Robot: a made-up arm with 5 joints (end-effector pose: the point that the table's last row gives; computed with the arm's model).
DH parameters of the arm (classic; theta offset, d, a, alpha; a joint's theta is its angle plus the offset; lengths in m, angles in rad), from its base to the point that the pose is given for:
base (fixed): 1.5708 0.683 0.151 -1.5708
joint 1: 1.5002 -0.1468 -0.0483 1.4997
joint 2: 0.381 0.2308 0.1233 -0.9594
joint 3: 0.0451 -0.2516 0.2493 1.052
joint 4: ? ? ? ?
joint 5: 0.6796 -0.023 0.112 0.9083
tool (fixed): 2.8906 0.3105 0 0
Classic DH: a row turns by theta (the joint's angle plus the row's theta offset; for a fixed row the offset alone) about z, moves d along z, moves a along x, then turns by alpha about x.
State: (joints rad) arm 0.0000 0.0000 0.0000 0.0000 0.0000
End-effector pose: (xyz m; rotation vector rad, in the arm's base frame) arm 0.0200 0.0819 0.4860 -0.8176 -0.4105 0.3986
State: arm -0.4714 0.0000 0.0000 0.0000 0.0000
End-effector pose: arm 0.0200 0.1789 0.4762 -0.3589 -0.4808 0.2850
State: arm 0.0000 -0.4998 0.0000 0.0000 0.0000
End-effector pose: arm 0.1509 0.0936 0.4527 -0.8859 -0.8611 0.1495
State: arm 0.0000 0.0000 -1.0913 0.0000 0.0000
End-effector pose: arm 0.0922 0.3280 0.2970 -0.1139 -0.8376 -0.3609
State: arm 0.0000 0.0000 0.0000 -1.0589 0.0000
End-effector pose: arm -0.0407 0.0819 0.2539 -0.9847 -1.3888 -0.0748
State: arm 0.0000 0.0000 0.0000 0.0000 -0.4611
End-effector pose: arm 0.0986 0.1766 0.4860 -0.8834 -0.2112 -0.0301
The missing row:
joint 4: 1.1682 -0.2954 -0.073 -1.5708
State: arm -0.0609 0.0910 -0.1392 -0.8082 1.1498
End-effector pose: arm -0.0701 -0.1460 0.2662 -1.0350 -1.5084 1.0802
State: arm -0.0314 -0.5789 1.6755 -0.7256 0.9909
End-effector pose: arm 0.1586 -0.0224 1.1274 -1.5004 -0.3183 2.2938
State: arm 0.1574 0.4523 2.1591 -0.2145 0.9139
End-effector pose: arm 0.5993 0.3698 0.7707 -0.2040 1.4449 2.7734
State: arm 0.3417 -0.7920 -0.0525 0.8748 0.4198
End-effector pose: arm 0.2894 -0.0318 0.6885 -0.9167 -0.4398 0.8646
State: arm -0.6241 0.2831 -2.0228 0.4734 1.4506
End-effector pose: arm 0.2142 0.7419 0.2690 0.4910 -1.9668 -0.5124
